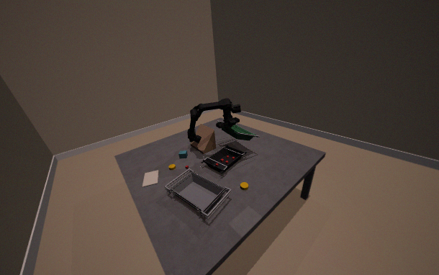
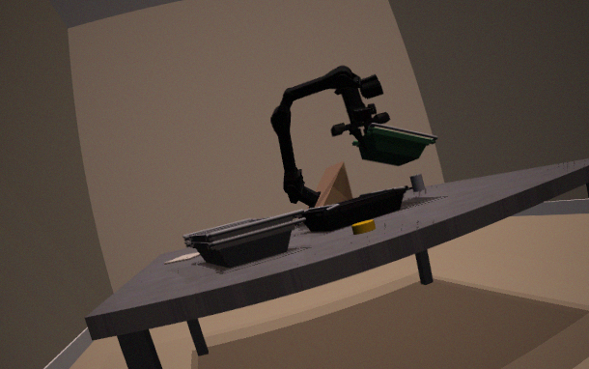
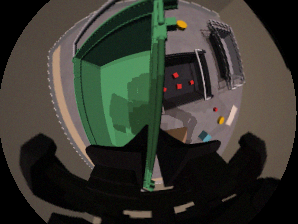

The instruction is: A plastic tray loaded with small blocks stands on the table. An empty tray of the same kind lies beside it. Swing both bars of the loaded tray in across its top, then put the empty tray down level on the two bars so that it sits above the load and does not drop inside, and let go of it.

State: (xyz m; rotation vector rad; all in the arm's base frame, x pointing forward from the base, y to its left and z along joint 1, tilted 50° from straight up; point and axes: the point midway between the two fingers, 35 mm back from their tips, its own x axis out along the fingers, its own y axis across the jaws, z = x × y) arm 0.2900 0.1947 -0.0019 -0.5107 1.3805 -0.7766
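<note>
My gripper tip is 80 mm to the right of the green tray and 20 mm short of it. Round my gripper tip: pale card (630 mm to the right, 190 mm below, 160 mm behind); then teal cube (320 mm to the right, 240 mm behind, 170 mm below); then grey cylinder (410 mm behind, 380 mm to the left, 160 mm below).
</note>
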